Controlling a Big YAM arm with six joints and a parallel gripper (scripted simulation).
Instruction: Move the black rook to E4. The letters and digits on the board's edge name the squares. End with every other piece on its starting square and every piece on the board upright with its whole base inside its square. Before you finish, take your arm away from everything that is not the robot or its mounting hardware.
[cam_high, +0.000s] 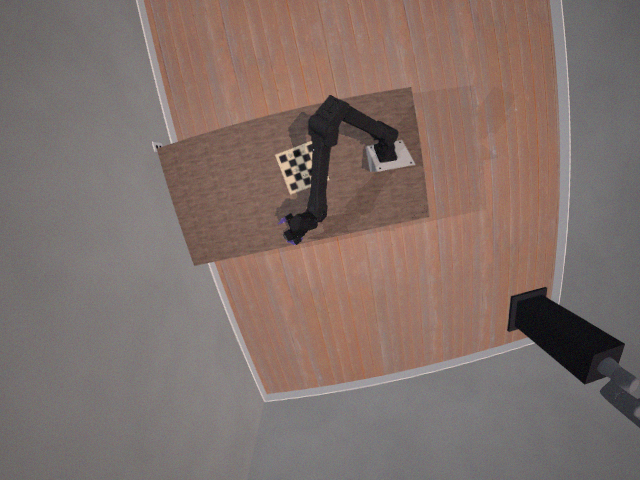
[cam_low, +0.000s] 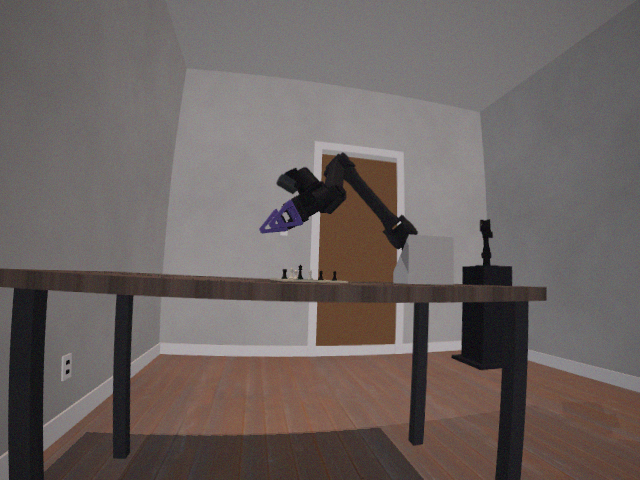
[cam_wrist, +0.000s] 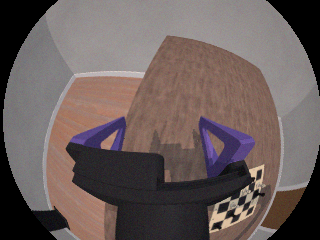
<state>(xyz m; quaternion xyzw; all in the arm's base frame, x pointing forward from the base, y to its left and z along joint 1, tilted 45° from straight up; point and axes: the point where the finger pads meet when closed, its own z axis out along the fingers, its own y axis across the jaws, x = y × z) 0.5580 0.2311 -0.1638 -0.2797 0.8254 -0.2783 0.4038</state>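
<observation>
Right now the black piece is 7 cm behind my hand, 28 cm to the right of it and 12 cm below it. From my hand the other things lie so: chessboard 15 cm behind, 29 cm to the right, 14 cm below; then white piece 10 cm behind, 36 cm to the right, 11 cm below.
</observation>
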